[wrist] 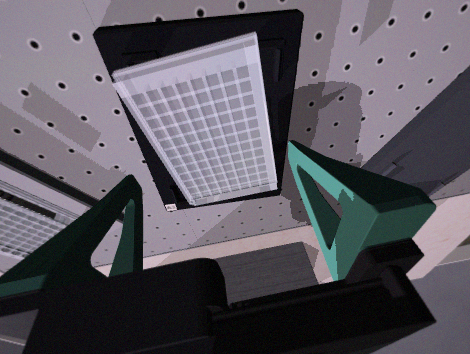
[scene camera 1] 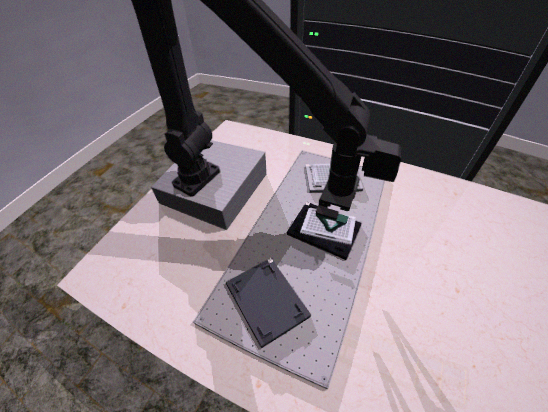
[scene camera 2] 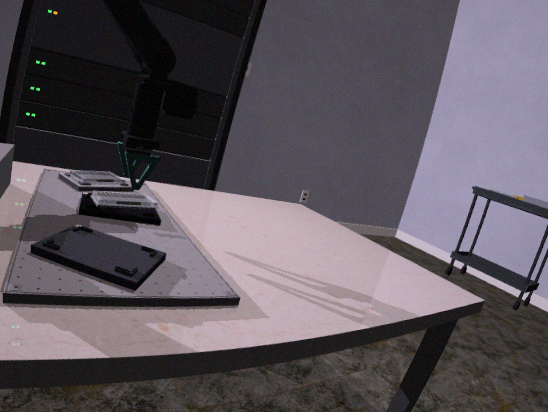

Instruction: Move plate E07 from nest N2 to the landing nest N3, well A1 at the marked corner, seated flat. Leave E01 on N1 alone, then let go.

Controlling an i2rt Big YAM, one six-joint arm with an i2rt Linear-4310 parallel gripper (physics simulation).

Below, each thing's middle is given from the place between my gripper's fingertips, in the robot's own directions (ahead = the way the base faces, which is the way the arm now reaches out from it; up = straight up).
The black nest (scene camera 2: pixel 87 207) lies 2 cm behind my hand, 1 cm to the right of it and 5 cm below it.
